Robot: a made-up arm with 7 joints.
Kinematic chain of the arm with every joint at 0, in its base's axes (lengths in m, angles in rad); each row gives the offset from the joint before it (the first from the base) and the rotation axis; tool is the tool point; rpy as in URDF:
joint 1: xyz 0 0 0.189 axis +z
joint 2: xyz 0 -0.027 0.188 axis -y
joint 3: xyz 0 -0.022 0.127 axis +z
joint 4: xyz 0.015 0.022 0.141 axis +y
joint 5: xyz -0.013 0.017 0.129 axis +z
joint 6: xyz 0 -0.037 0.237 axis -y
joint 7: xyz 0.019 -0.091 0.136 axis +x
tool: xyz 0 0 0 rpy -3.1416 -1.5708 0
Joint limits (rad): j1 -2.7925..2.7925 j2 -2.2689..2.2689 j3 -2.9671..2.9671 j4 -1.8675..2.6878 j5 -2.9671..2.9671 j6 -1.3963..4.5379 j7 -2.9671..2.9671
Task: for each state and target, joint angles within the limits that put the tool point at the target. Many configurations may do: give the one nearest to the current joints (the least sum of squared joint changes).
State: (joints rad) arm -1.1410 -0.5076 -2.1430 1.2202 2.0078 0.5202 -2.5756
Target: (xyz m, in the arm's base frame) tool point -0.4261 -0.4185 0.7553
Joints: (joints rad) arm -1.1968 -0.6947 -1.8584 1.0101 2.1205 0.3437 -2.5756
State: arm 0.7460 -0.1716 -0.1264 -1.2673 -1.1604 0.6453 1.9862
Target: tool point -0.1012 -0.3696 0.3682
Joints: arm 1.1757 -0.0654 0.1268 -1.8675 -0.9712 0.9381 1.9862
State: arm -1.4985 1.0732 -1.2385 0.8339 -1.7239 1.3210 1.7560
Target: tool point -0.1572 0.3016 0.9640
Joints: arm -1.5944 0.9442 -1.0490 0.8993 -1.8262 1.5972 1.7560
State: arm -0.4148 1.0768 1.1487 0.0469 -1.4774 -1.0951 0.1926
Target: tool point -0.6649 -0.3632 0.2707
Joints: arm 0.2172 1.6495 1.0903 -0.0753 -1.6371 -0.4783 0.1926
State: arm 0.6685 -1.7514 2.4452 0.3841 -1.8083 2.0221 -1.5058
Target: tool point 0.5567 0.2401 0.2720
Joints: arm 0.7166 -1.9420 2.4561 0.3329 -1.7842 2.3261 -1.5058
